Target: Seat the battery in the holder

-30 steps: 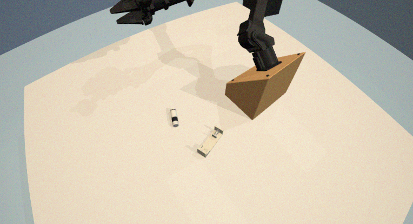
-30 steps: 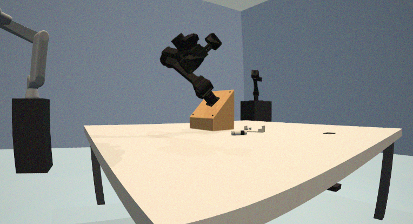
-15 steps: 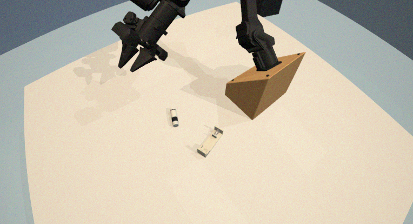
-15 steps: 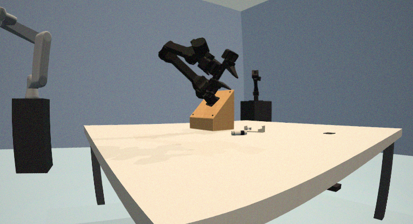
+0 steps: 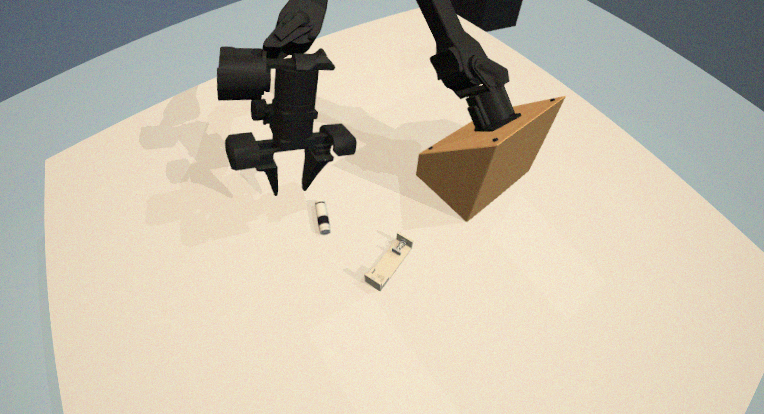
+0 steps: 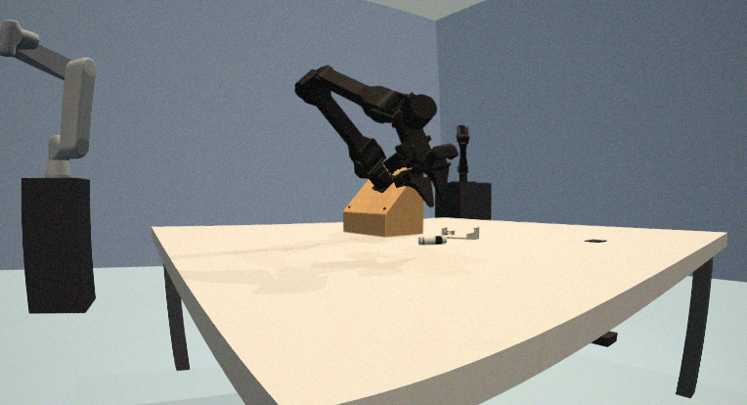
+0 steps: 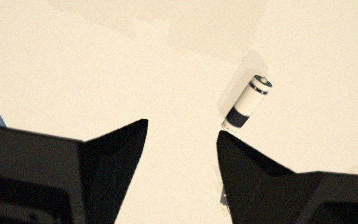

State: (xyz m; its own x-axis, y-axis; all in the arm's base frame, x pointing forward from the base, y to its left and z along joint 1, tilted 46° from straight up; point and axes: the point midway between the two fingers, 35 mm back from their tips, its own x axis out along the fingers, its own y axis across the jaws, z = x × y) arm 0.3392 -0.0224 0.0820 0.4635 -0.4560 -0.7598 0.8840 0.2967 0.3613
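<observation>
The battery is 80 mm below my gripper tip, 40 mm behind it and 20 mm to the left of it.
</observation>
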